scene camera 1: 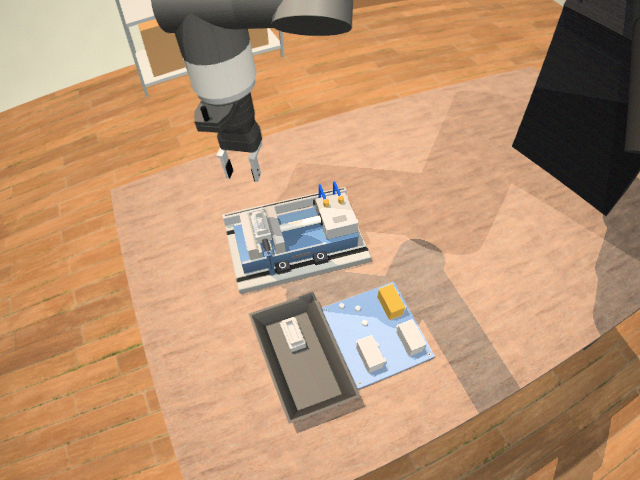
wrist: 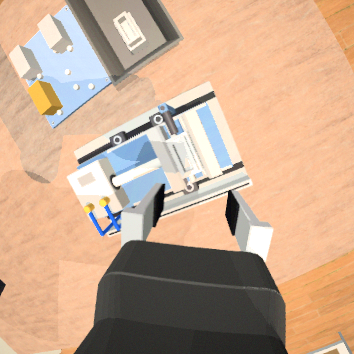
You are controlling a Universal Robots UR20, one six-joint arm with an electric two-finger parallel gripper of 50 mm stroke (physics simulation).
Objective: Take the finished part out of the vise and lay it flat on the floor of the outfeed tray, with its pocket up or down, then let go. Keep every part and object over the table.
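Observation:
The finished part, light grey with a pocket on top, sits between the jaws of the vise, at the jaw end away from the block with blue hoses. My gripper is open and empty, above and behind the vise, apart from it. The outfeed tray, a dark grey open box, stands in front of the vise in the scene view. Another pocketed white part lies flat on its floor, pocket up.
A blue plate beside the tray bears an orange block, two whitish blocks and small white pegs. Blue hoses rise from the vise's end block. A black panel stands at the right.

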